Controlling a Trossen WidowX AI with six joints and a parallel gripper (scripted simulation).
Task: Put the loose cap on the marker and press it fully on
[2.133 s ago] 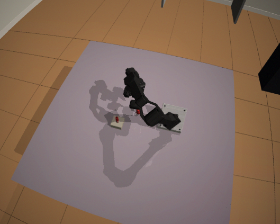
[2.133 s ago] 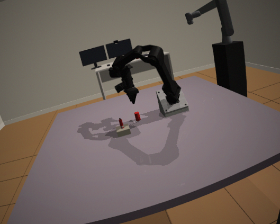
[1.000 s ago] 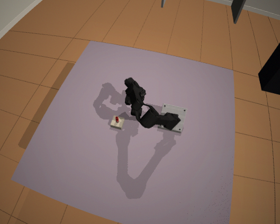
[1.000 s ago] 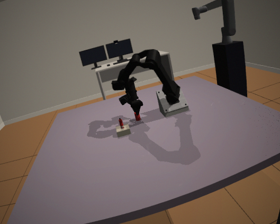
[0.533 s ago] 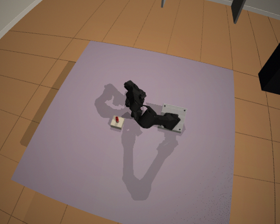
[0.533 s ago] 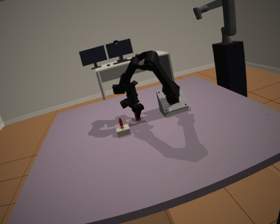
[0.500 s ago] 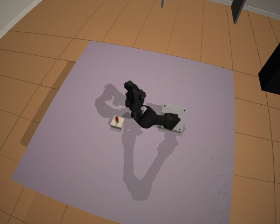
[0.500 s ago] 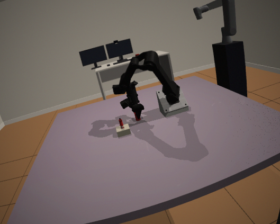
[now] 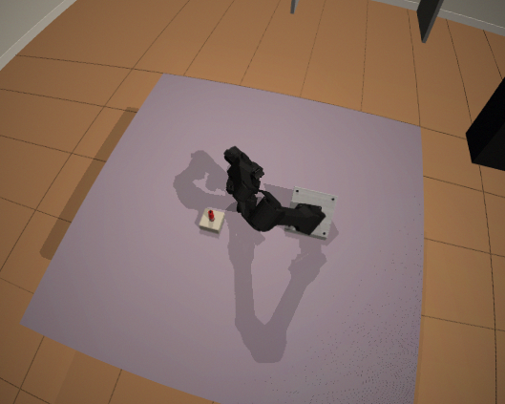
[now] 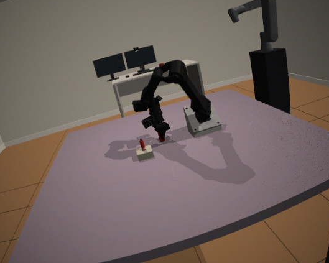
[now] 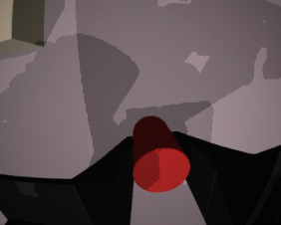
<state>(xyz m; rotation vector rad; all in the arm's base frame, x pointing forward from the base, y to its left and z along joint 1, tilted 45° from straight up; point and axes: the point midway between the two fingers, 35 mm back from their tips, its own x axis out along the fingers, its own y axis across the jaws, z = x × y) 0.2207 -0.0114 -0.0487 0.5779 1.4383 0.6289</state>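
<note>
Now: the cream holder block 110 mm ahead of my gripper tip and 110 mm to the left of it. From my gripper tip the other things lie so: red cap 10 mm above.
</note>
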